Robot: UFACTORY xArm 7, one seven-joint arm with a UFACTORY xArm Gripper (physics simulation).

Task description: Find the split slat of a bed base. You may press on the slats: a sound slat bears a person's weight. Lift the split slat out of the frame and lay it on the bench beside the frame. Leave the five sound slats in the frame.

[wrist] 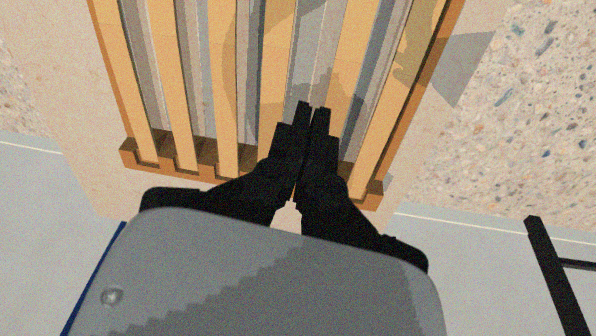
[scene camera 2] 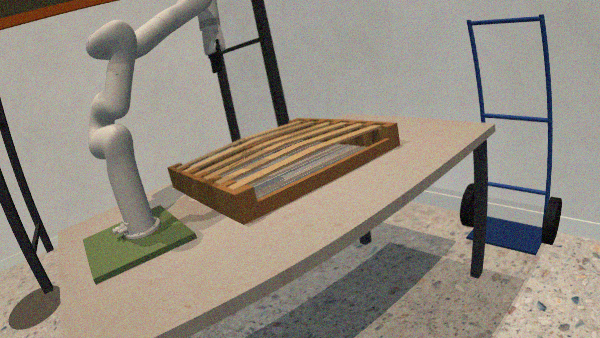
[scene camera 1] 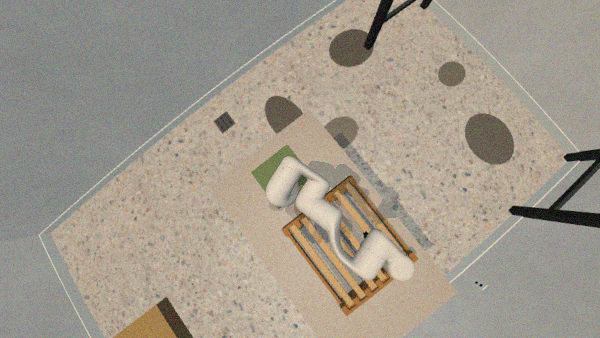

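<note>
The bed base frame (scene camera 1: 346, 310) (scene camera 2: 210, 197) (wrist: 128, 157) lies on the bench (scene camera 1: 280, 250) (scene camera 2: 300, 235) (wrist: 75, 100). Several pale wooden slats (scene camera 1: 322, 266) (scene camera 2: 300, 150) (wrist: 172, 85) run side by side along its length. In the wrist view their near ends sit in notches, but the gripper hides some ends. No split can be made out; shadows cross some slats. My gripper (scene camera 2: 216, 70) (wrist: 307, 126) is shut and empty, high above the frame. In the wrist view its fingertips appear over a gap between two slats, right of the middle.
The arm stands on a green plate (scene camera 1: 272, 167) (scene camera 2: 175, 227) at one end of the bench. A blue hand truck (scene camera 2: 517, 118) stands beyond the far end. Dark metal stands (scene camera 1: 555, 215) (scene camera 2: 270, 65) (wrist: 555, 270) rise around the bench. An orange-brown box (scene camera 1: 145, 325) is at lower left.
</note>
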